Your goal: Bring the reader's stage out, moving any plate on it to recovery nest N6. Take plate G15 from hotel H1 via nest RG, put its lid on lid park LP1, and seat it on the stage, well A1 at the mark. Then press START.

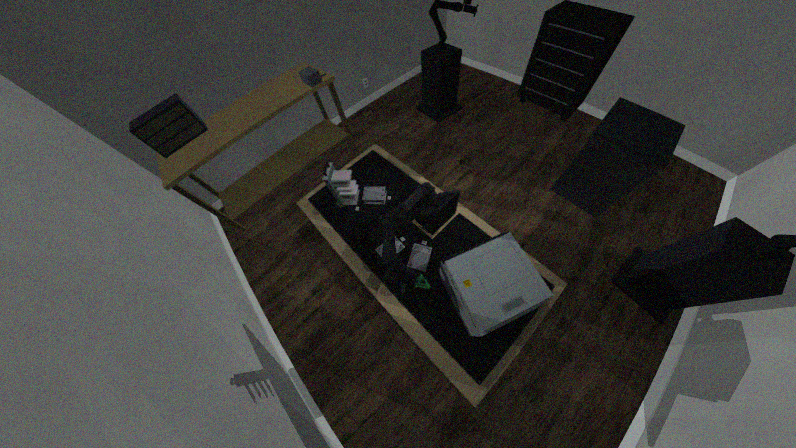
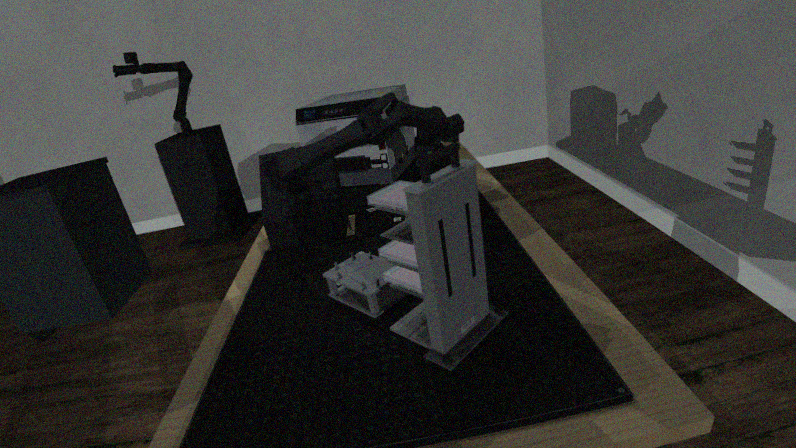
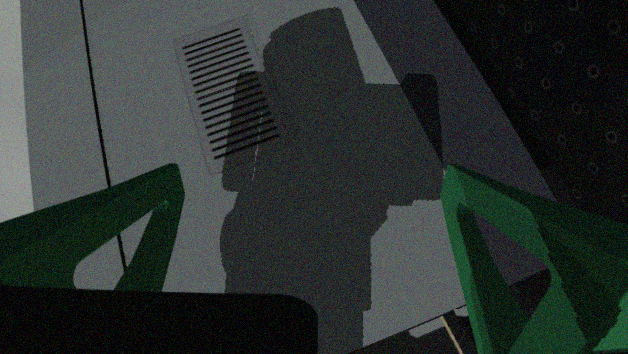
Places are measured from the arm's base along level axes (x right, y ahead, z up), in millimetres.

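Pixels of known places: gripper, between the fingertips: (image 1: 429,286) (image 2: 416,139) (image 3: 312,178); arm's base, origin of its link: (image 1: 436,201) (image 2: 295,185).
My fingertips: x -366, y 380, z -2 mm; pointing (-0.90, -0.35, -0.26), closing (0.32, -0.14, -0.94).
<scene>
For each thing: its top centre in the pictures, then the offset to it from my fingertips. "spot": a spot on its surface instead.
- reader's light casing, a spot on its surface: (image 3: 150,150) spot: dx -115, dy -69, dz +89 mm
- reader, centre of its top: (image 3: 144,220) (image 2: 352,95) (image 1: 496,276) dx -185, dy -235, dz +178 mm
- tray, centre of its top: (image 2: 396,195) (image 1: 419,256) dx +197, dy -95, dz -138 mm
My gripper (image 3: 312,178) is open, its green fingers wide apart with nothing between them. It points at the reader's light casing (image 3: 150,150), near the slotted vent, and its shadow falls there. The reader (image 1: 495,283) (image 2: 328,112) is a large white box with a dark front panel. The hotel (image 1: 342,186) (image 2: 448,250) is a white tower; several pale plates stick out of its shelves. A white pinned stand (image 1: 374,194) (image 2: 356,278) is beside it. A pale nest or tray (image 1: 419,256) lies near the reader. Which nest is which, the stage's position and START cannot be told.
My arm's dark pedestal (image 1: 440,205) (image 2: 295,205) is at the table's edge. The table has a wooden rim (image 1: 423,335) (image 2: 657,395). Another arm on a pedestal (image 1: 440,77) (image 2: 200,183), a wooden bench (image 1: 239,116) and dark cabinets are around the room.
</scene>
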